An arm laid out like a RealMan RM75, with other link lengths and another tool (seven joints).
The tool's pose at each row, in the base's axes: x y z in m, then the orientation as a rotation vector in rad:
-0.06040 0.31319 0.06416 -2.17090 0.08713 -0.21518
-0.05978 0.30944 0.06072 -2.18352 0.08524 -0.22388
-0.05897 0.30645 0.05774 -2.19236 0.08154 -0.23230
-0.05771 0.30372 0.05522 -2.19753 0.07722 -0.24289
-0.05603 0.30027 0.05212 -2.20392 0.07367 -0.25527
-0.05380 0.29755 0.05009 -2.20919 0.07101 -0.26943
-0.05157 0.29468 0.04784 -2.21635 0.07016 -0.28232
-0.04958 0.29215 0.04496 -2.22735 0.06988 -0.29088
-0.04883 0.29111 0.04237 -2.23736 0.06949 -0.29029
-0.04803 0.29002 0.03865 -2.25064 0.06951 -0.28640
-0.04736 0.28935 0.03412 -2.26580 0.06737 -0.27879
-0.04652 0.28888 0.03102 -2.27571 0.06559 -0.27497
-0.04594 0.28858 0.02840 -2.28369 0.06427 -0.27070
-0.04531 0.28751 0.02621 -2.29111 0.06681 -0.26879
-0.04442 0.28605 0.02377 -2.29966 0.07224 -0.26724
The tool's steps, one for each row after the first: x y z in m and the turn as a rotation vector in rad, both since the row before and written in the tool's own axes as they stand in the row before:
0.00073 0.00498 -0.00099 -0.01264 0.00496 -0.00579
0.00084 0.00418 -0.00054 -0.00873 0.00425 -0.00661
0.00128 0.00368 -0.00047 -0.00514 0.00577 -0.00750
0.00169 0.00460 -0.00059 -0.00655 0.00725 -0.00772
0.00225 0.00334 -0.00048 -0.00567 0.00890 -0.00761
0.00222 0.00363 -0.00043 -0.00772 0.00848 -0.00603
0.00180 0.00392 0.00020 -0.01136 0.00527 -0.00444
0.00041 0.00271 0.00093 -0.00981 -0.00129 -0.00113
0.00025 0.00361 0.00161 -0.01289 -0.00375 -0.00002
-0.00008 0.00393 0.00245 -0.01430 -0.00726 -0.00048
0.00033 0.00269 0.00179 -0.00939 -0.00402 -0.00099
0.00014 0.00219 0.00158 -0.00751 -0.00405 -0.00031
0.00038 0.00237 0.00076 -0.00750 -0.00105 0.00172
0.00065 0.00282 0.00071 -0.00895 0.00007 0.00355

